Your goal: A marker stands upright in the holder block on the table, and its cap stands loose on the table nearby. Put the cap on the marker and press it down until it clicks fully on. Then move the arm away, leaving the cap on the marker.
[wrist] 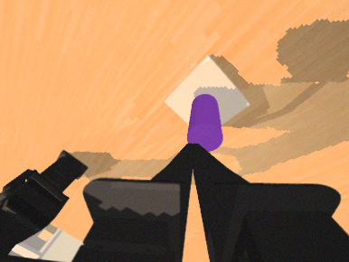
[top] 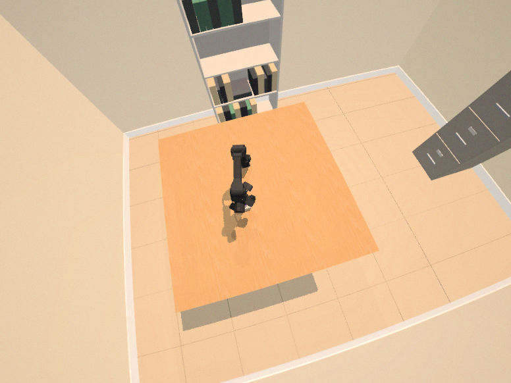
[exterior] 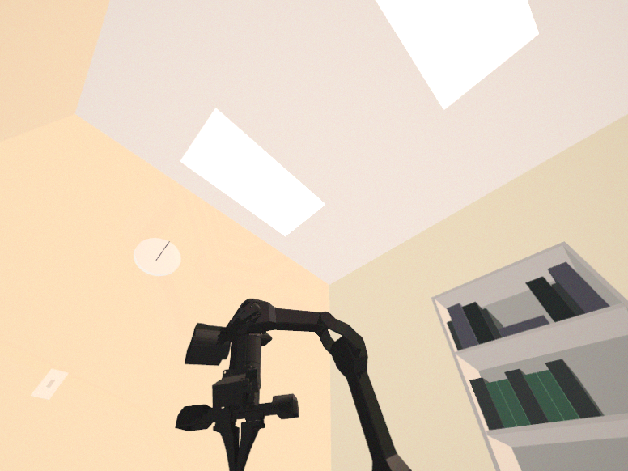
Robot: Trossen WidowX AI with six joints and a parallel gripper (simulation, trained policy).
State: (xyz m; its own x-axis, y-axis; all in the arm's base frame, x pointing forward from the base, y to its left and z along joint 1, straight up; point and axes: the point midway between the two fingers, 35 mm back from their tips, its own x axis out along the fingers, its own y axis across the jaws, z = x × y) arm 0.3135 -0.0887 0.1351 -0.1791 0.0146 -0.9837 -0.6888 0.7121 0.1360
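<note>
My gripper tip is now 1 cm short of the purple cap and 3 cm above it.
</note>
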